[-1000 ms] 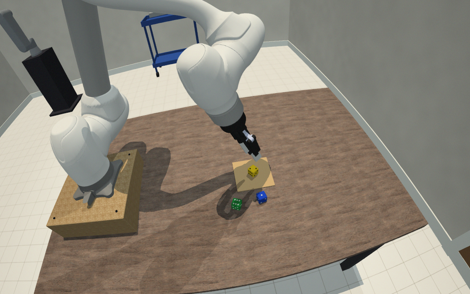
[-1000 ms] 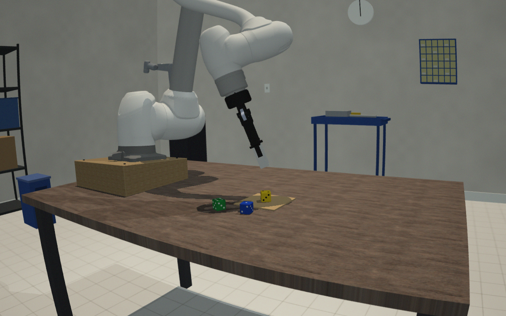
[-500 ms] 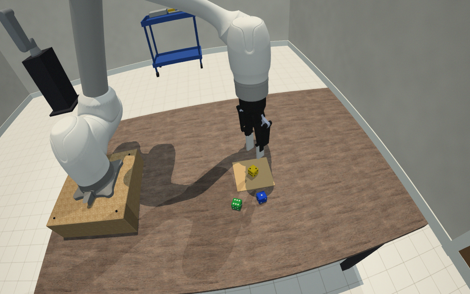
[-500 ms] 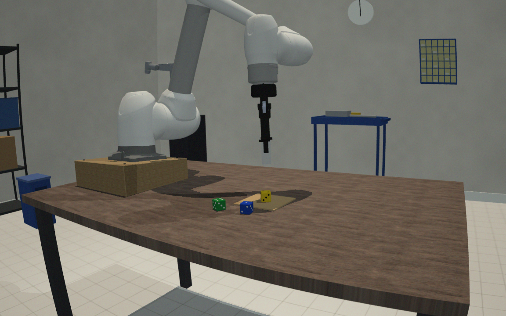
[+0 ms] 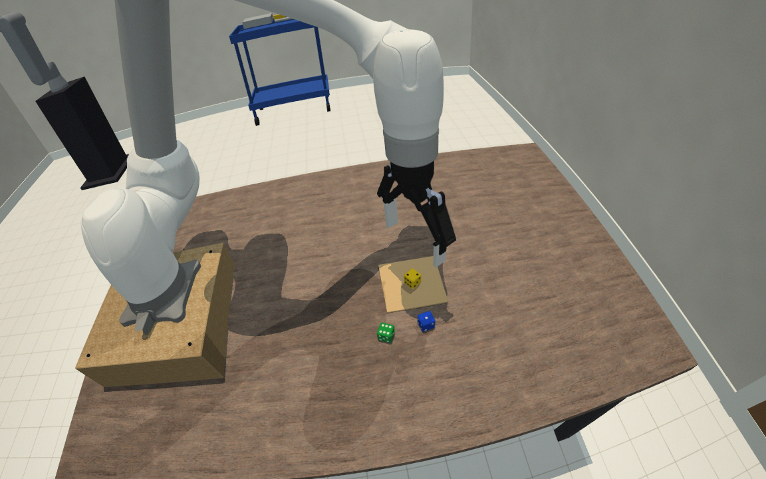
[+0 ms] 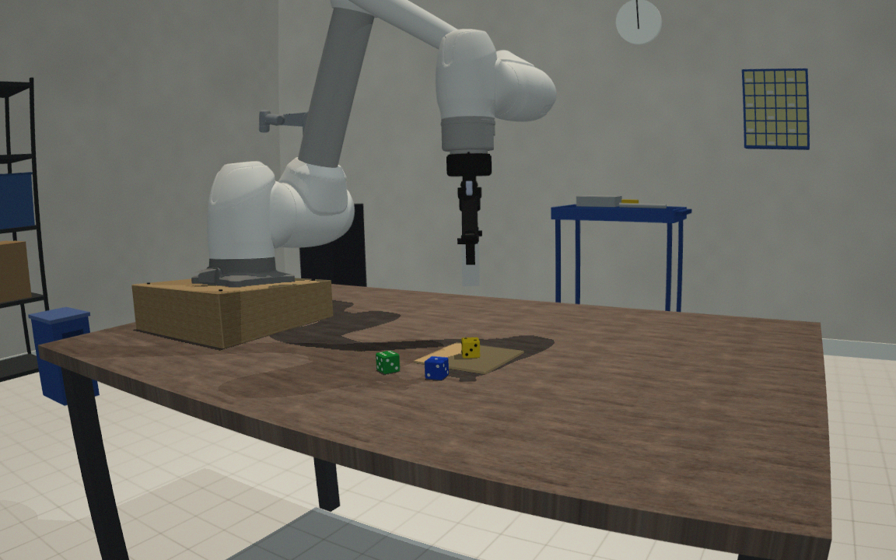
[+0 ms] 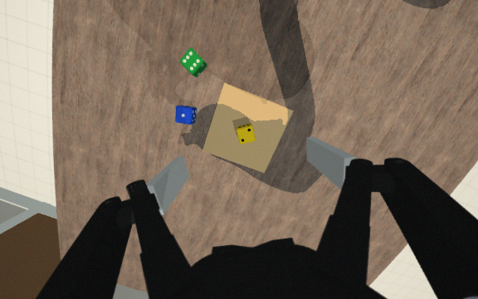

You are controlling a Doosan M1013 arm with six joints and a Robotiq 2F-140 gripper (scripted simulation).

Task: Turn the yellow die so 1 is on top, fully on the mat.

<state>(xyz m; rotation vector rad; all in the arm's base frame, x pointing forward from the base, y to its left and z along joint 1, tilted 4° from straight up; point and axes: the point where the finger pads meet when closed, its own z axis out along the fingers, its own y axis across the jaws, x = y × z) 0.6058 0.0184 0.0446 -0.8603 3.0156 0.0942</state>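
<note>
Now: the yellow die 13 cm below my hand and 1 cm behind it. From my hand the other things lie so: mat 15 cm below, 1 cm behind; green die 13 cm to the right, 13 cm below, 8 cm behind; blue die 13 cm below, 12 cm to the right, 1 cm ahead.
</note>
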